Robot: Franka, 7 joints.
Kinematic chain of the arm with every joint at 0, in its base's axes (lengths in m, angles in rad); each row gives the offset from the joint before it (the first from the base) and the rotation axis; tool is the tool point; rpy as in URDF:
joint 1: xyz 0 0 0.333 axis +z
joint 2: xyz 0 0 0 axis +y
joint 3: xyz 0 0 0.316 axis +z
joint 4: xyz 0.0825 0 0 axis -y
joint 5: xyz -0.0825 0 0.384 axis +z
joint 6: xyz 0 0 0 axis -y
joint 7: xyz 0.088 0 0 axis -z
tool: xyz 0 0 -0.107 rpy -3.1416 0 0
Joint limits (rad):
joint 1: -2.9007..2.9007
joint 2: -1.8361..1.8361
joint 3: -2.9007..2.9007
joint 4: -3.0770..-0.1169
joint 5: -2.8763..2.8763
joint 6: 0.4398..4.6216
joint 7: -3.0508..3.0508
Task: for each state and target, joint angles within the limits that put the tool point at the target. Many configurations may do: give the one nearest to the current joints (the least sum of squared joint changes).
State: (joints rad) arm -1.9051 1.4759 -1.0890 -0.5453 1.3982 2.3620 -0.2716
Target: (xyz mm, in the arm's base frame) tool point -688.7 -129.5 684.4
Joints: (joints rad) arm -2.0438 0.9441 -1.6346 -1.2607 1.3927 2.4355 -0.2716
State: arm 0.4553 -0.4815 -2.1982 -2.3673 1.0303 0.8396 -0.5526
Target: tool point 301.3 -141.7 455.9
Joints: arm 0.8494 -0.5321 -1.5045 -2.4366 1.0980 0.6734 -0.5526
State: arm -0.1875 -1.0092 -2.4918 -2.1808 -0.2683 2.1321 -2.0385
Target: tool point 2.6 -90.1 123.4
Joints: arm -0.2613 -0.8569 -2.4723 -2.9367 -0.2015 1.6435 -2.0385
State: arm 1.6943 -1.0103 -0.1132 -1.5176 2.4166 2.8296 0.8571
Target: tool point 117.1 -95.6 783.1
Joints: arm 1.5219 -1.6767 -0.1334 -2.1791 2.5380 3.3162 0.8571
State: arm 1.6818 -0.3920 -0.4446 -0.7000 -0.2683 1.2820 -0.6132
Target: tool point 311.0 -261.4 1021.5
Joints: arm 1.8061 -0.7450 -0.7077 -0.5172 -0.3698 1.6455 -0.6132
